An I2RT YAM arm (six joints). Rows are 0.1 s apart.
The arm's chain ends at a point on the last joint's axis. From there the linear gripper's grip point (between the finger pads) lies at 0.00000 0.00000 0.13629 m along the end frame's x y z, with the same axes.
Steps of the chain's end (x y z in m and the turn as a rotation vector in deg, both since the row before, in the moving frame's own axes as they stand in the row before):
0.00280 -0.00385 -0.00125 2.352 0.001 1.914
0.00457 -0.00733 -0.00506 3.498 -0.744 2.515
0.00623 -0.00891 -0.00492 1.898 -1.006 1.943
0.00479 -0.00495 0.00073 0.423 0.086 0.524
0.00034 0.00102 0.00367 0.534 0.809 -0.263
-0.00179 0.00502 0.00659 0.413 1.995 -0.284
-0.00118 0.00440 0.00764 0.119 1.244 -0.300
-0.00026 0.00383 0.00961 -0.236 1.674 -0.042
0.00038 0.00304 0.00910 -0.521 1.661 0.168
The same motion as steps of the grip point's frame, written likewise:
0.00290 -0.00944 -0.00136 2.352 0.001 1.914
0.00298 -0.01568 -0.00533 3.498 -0.744 2.515
0.00391 -0.01346 -0.00502 1.898 -1.006 1.943
0.00500 -0.00596 0.00073 0.423 0.086 0.524
0.00226 -0.00025 0.00365 0.534 0.809 -0.263
0.00295 0.00403 0.00650 0.413 1.995 -0.284
0.00178 0.00411 0.00761 0.119 1.244 -0.300
0.00372 0.00439 0.00955 -0.236 1.674 -0.042
0.00433 0.00428 0.00904 -0.521 1.661 0.168

